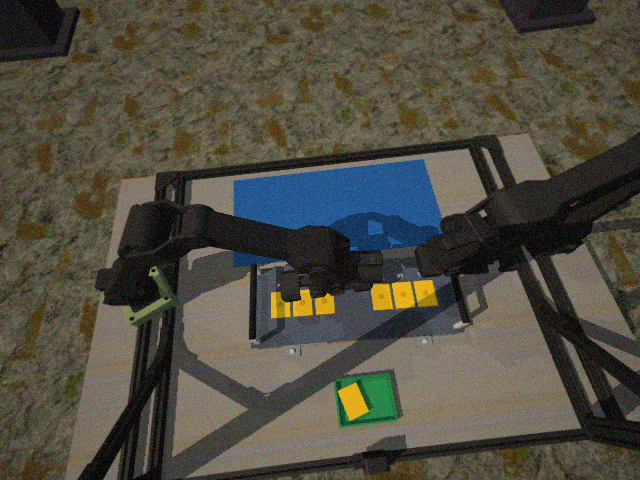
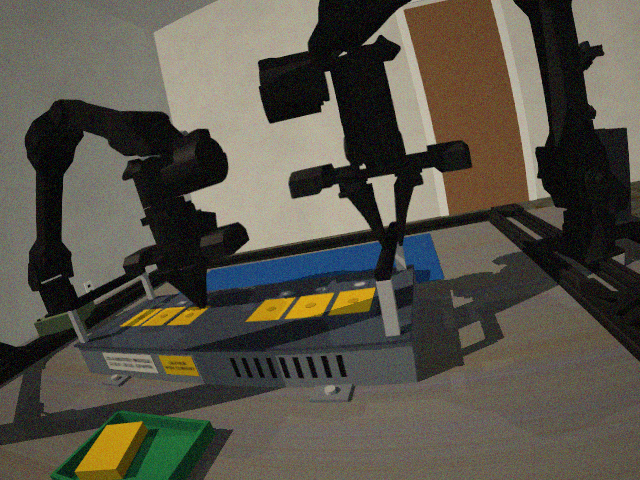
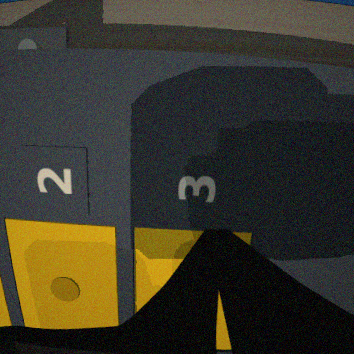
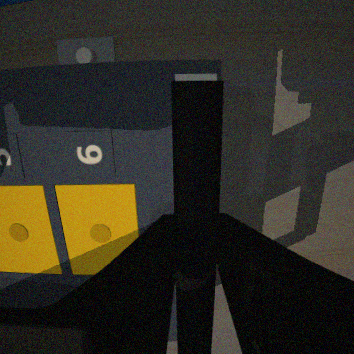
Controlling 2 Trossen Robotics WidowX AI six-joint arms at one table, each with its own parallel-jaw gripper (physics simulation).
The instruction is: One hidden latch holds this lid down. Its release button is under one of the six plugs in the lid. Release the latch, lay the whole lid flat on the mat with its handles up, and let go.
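Frame: origin at the left arm's base, x right, y ahead, z up, level; millimetres.
Where they show: left gripper, fingertip midpoint: (image 2: pixel 203 306) (image 3: pixel 215 239); right gripper, fingertip midpoint: (image 1: pixel 450 272) (image 2: pixel 393 246) (image 4: pixel 193 225); left arm's base, origin of the base link: (image 1: pixel 143 294) (image 2: pixel 63 309); right arm's base, origin of the base link: (image 1: pixel 539 246) (image 2: pixel 590 252).
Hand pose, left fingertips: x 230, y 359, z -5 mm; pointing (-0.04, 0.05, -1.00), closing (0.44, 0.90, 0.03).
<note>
Things, the pixels of their top centre, and the offset from my left fingertips. "spot": a spot on its surface instead. Level surfaces: height alone.
- plug 3, middle of its top: (image 3: pixel 187 296) (image 2: pixel 189 315) (image 1: pixel 324 301) dx +19, dy -20, dz +0 mm
- plug 6, middle of its top: (image 4: pixel 99 233) (image 2: pixel 353 300) (image 1: pixel 425 293) dx +132, dy +180, dz +1 mm
- left handle, surface spot: (image 2: pixel 77 326) spot: dx +18, dy -187, dz +27 mm
- blue mat, its level: dz -46 mm
- green tray, middle of its top: (image 2: pixel 129 449) (image 1: pixel 364 399) dx +231, dy -62, dz -31 mm
- yellow block, middle of its top: (image 2: pixel 110 445) (image 1: pixel 353 401) dx +220, dy -84, dz -31 mm
The dark grey lid (image 1: pixel 310 329) (image 3: pixel 100 110) (image 4: pixel 152 167) sits level on its box, with six yellow plug squares in two groups of three. My left gripper (image 2: pixel 203 303) (image 3: pixel 215 239) is shut and empty, pointing down at plug 3 (image 1: pixel 324 305) (image 2: pixel 187 316) (image 3: pixel 155 270); whether it touches is unclear. My right gripper (image 2: pixel 391 238) (image 4: pixel 193 225) is shut on the right handle (image 1: pixel 459 299) (image 2: pixel 387 310) (image 4: pixel 197 150), near plug 6 (image 1: pixel 424 292) (image 2: pixel 353 300) (image 4: pixel 100 215). The left handle (image 1: pixel 252 302) (image 2: pixel 77 326) stands free. No release button shows.
The blue mat (image 1: pixel 289 201) (image 2: pixel 320 258) lies behind the box. A green tray (image 1: pixel 382 400) (image 2: pixel 170 454) holding a yellow block (image 1: pixel 353 401) (image 2: pixel 111 446) stands in front. Black frame rails (image 1: pixel 330 157) edge the table. A pale green bracket (image 1: pixel 149 311) is at the left.
</note>
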